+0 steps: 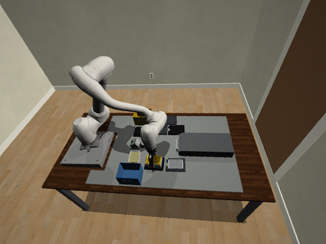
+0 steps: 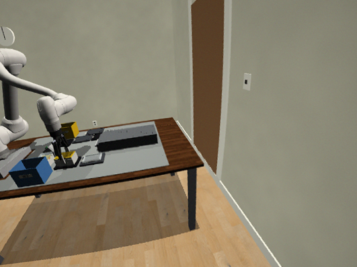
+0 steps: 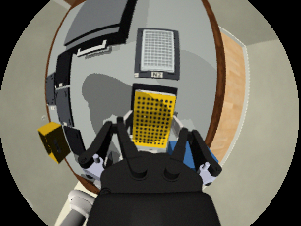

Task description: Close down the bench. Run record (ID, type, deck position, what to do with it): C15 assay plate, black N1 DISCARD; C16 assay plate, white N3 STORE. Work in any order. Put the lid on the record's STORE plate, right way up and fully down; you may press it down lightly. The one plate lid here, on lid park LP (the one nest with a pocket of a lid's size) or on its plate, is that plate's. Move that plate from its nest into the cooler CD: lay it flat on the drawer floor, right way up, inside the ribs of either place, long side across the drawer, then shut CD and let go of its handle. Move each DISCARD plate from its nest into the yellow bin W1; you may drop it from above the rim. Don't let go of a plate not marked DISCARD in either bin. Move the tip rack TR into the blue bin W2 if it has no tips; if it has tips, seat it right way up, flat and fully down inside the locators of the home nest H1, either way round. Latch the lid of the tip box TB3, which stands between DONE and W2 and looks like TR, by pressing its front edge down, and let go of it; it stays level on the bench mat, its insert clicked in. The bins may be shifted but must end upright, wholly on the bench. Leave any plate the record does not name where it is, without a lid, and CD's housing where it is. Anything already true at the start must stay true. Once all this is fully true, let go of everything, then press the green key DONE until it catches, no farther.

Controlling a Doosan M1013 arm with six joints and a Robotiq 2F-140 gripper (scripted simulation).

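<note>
The tip rack TR is 1 cm below my hand and 1 cm behind it. Also, from my hand: done key block: 22 cm to the left, 16 cm behind, 1 cm below; then black nest: 6 cm below; then blue bin W2: 20 cm behind, 9 cm to the right, 2 cm below.
</note>
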